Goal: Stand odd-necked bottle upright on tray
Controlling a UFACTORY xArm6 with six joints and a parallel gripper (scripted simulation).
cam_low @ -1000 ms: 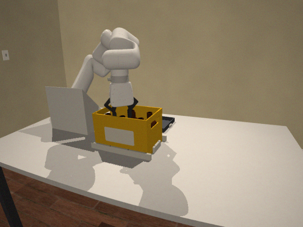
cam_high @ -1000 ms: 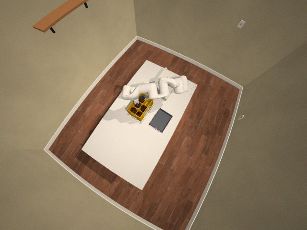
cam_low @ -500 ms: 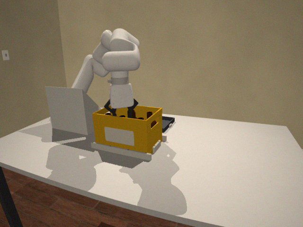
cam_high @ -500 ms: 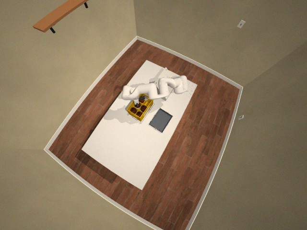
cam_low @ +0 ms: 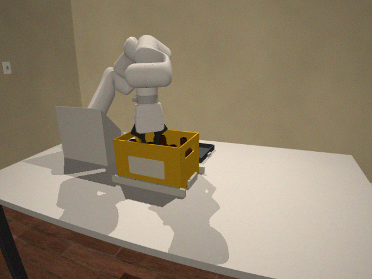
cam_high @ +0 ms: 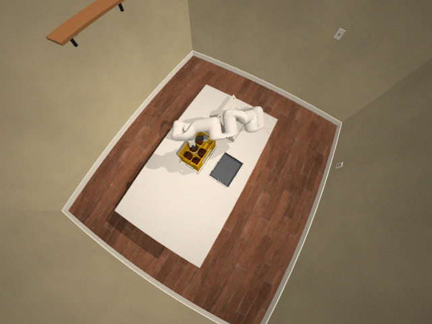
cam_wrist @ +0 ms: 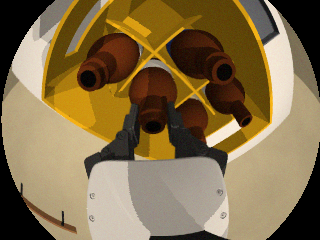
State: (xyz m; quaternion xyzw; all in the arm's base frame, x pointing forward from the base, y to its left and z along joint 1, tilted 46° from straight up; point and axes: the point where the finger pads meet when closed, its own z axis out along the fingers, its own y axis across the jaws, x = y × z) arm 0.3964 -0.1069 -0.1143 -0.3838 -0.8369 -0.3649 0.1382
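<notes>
My hand is 10 mm short of the yellow crate, 50 mm to the right of it and 70 mm above it. Round my hand: dark grey tray (10 mm ahead, 340 mm to the left, 150 mm below); then glass bottle (90 mm ahead, 70 mm below).
</notes>
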